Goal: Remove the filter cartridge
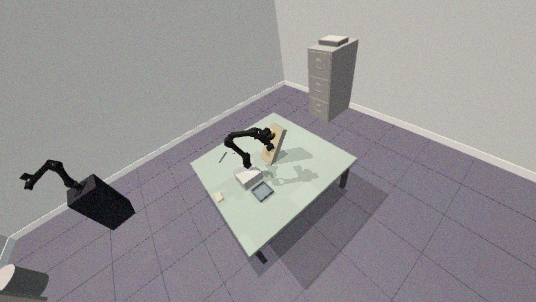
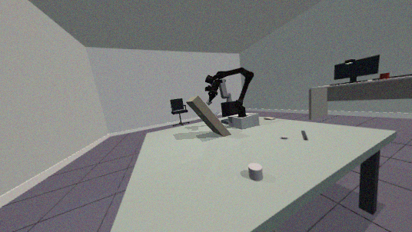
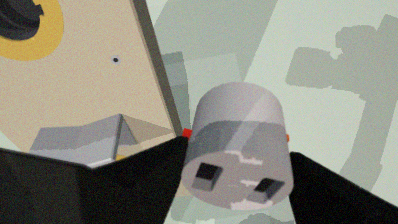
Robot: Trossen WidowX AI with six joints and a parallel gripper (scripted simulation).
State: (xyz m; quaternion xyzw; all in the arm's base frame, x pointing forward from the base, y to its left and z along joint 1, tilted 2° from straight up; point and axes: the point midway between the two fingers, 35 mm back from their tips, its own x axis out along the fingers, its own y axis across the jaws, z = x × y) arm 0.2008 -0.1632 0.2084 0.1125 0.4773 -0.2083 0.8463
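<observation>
Right now the grey square tray is 32 cm behind my gripper tip, 26 cm below it and 9 cm to the right of it. The rest, counted from my gripper tip: small tan piece: 61 cm behind, 26 cm below, 20 cm to the left; round grey filter cartridge: right at my gripper tip; tan service panel: 12 cm to the left, 11 cm ahead, 10 cm below.
</observation>
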